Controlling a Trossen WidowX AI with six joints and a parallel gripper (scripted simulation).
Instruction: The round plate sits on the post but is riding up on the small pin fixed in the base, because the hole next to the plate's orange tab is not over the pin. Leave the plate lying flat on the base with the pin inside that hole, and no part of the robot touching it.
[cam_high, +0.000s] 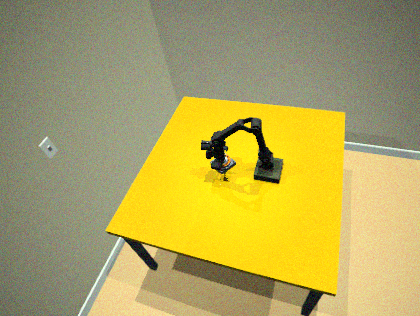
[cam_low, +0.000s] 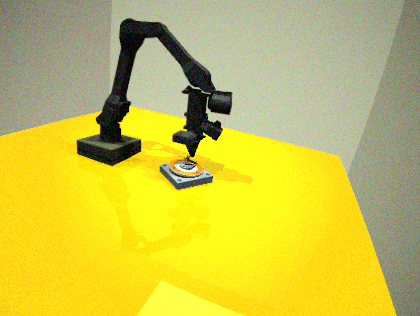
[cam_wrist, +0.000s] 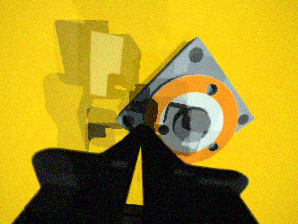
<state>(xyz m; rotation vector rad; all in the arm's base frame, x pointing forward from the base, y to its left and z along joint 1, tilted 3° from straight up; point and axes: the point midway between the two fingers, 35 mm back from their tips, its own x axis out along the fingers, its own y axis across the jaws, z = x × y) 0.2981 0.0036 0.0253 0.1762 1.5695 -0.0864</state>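
Right now the square grey base is 50 mm to the right of my gripper tip and 20 mm below it.
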